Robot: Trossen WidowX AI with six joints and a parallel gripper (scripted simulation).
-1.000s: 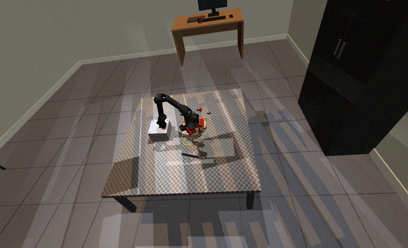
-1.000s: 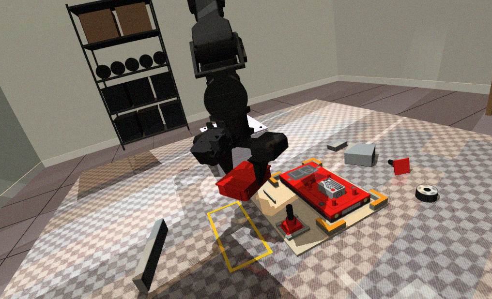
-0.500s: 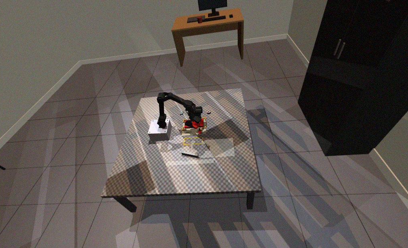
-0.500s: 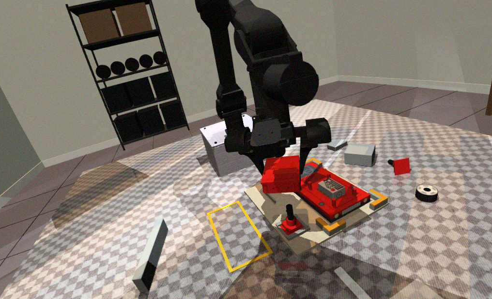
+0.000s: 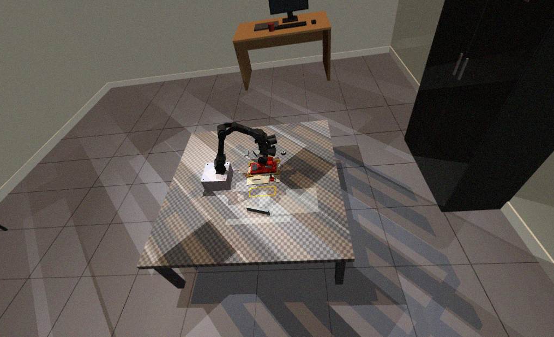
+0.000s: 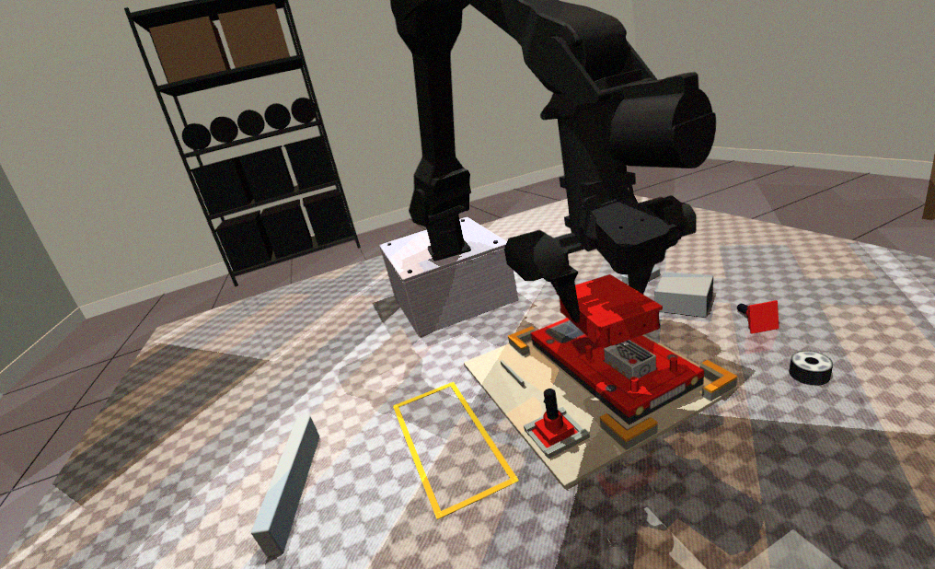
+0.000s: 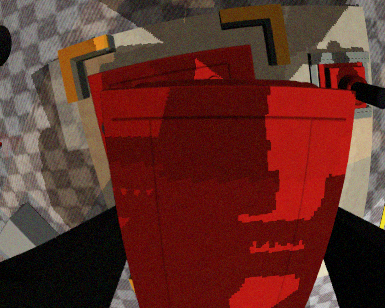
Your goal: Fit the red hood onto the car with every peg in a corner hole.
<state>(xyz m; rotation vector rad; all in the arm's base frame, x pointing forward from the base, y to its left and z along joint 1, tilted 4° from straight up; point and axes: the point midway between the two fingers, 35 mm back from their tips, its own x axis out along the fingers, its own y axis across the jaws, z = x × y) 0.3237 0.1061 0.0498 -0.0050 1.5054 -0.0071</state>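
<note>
Now: gripper tip 3 cm to the right of the grey engine block and 8 cm above it. From my gripper tip the other things lie so: red hood 1 cm above; then black ring 9 cm ahead, 20 cm to the left, 10 cm below; then jig 3 cm behind, 9 cm below.
</note>
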